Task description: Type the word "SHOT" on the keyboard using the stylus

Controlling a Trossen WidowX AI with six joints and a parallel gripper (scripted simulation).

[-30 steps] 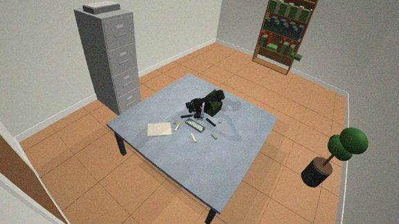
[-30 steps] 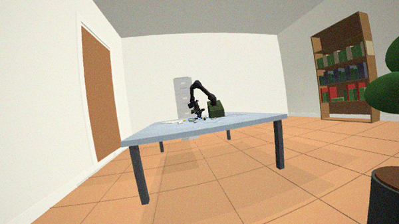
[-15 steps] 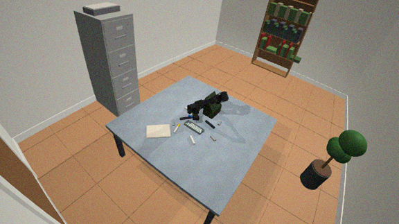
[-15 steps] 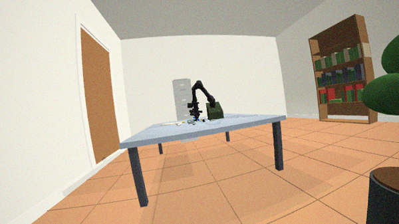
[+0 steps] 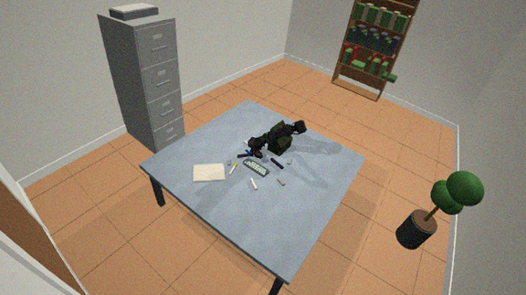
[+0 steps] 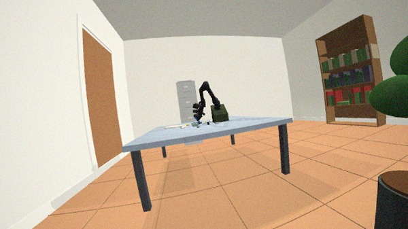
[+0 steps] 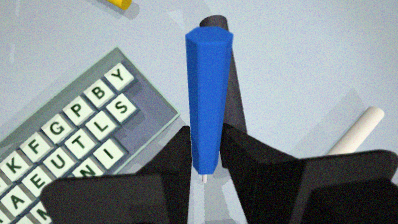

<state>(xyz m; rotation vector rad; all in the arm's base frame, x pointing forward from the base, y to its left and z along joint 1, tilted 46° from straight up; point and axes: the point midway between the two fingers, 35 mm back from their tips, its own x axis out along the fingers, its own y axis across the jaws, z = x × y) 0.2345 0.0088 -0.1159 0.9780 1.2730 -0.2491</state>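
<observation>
My gripper tip is 14 cm short of the grey block, 8 cm to the left of it and 4 cm above it. Also, from my gripper tip: blue stylus 1 cm to the left, 1 cm below, 1 cm behind; cream notepad 31 cm ahead, 12 cm to the right, 4 cm below.
</observation>
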